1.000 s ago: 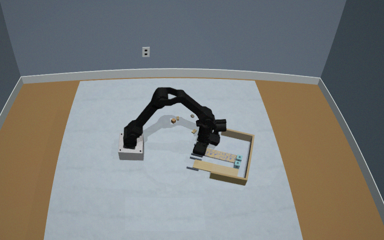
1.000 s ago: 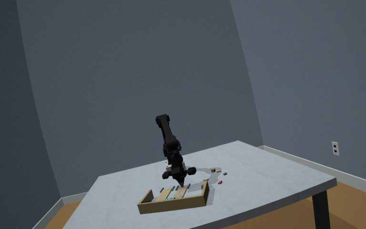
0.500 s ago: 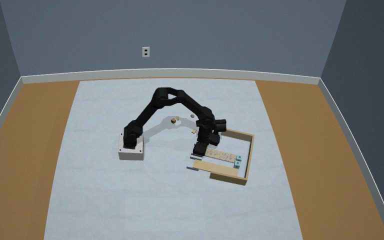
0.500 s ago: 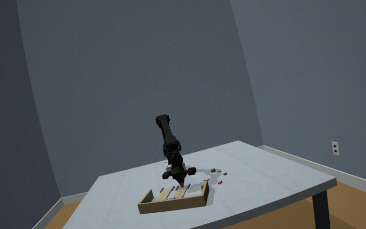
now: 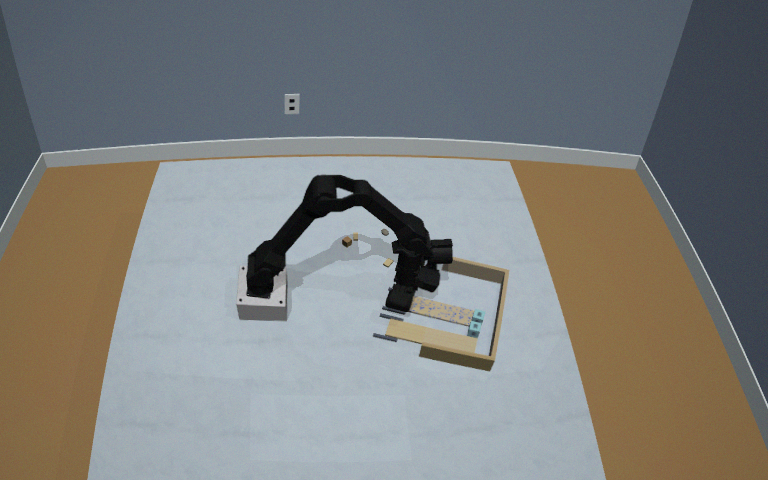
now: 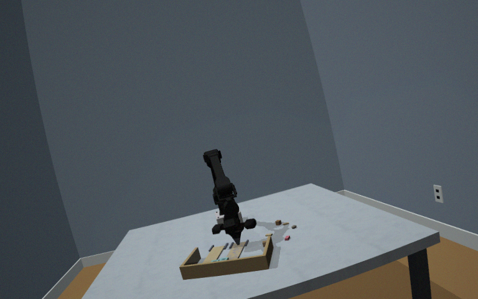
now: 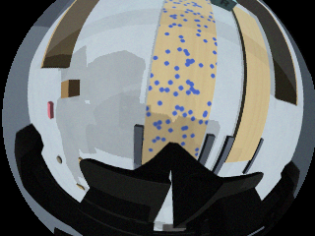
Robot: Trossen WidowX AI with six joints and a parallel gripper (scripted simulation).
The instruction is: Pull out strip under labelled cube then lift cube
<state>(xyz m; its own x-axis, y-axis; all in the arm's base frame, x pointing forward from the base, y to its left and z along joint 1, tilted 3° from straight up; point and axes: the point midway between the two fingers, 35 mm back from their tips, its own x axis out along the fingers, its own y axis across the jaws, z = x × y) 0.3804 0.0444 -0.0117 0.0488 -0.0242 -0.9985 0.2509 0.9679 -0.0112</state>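
The tan chip lies 40 mm behind my gripper tip and 140 mm to the left of it. Also, from my gripper tip: grey pebble (50 mm behind, 260 mm to the left); then red piece (60 mm ahead, 210 mm to the left).
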